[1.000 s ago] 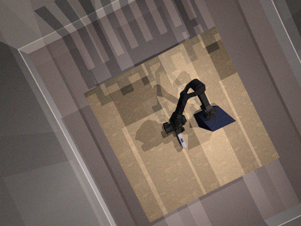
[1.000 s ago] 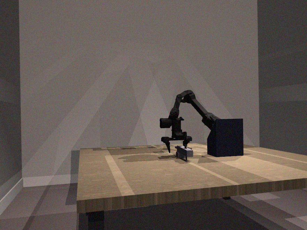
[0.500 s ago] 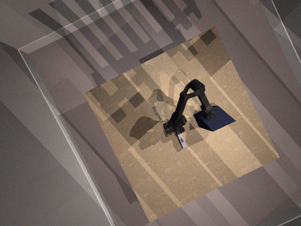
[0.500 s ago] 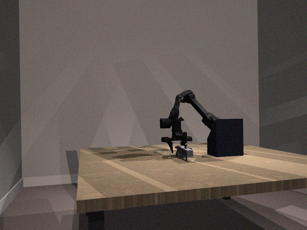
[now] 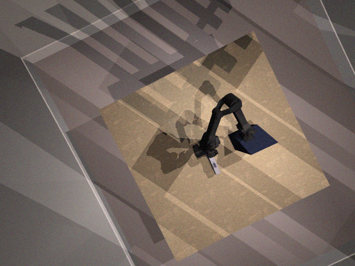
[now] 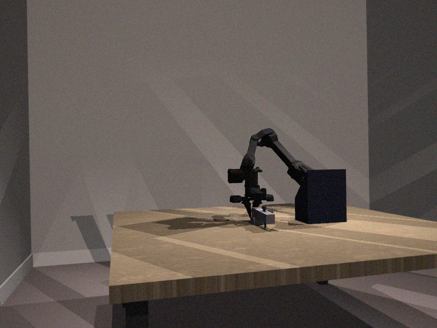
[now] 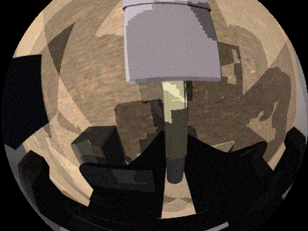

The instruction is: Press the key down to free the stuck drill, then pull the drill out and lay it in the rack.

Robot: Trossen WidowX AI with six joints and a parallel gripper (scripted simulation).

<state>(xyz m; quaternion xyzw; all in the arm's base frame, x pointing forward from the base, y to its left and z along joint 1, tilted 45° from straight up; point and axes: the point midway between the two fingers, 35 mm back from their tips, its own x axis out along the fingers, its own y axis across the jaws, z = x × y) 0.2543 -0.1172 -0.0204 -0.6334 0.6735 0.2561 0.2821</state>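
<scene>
Now: the drill 40 mm to the left of my gripper tip and 30 mm above it. Also, from my gripper tip: thin dark stub 10 mm ahead, 160 mm to the left, 40 mm above; small grey rack 80 mm behind, 20 mm to the right; light grey block 10 mm ahead, 140 mm to the left, 20 mm above.
</scene>
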